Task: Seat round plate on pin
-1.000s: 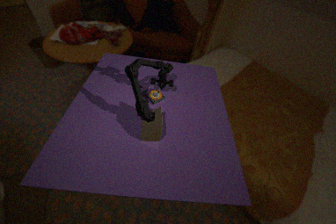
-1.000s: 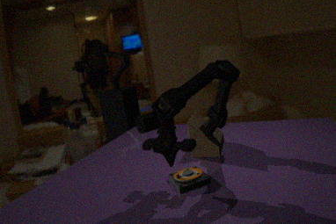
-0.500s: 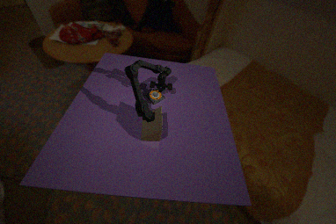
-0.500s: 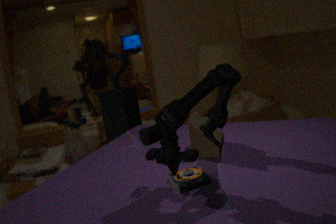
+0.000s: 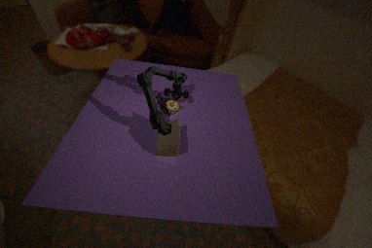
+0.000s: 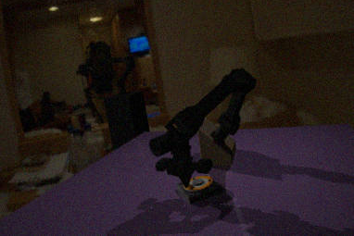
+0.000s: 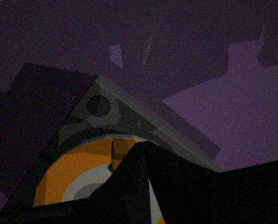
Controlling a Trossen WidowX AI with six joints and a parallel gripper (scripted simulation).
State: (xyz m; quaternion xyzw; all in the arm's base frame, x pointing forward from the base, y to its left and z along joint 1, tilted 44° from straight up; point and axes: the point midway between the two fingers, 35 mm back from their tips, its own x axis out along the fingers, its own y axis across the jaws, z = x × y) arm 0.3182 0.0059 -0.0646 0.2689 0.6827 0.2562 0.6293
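My gripper tip is now 20 mm to the right of the round orange plate and 20 mm past it.
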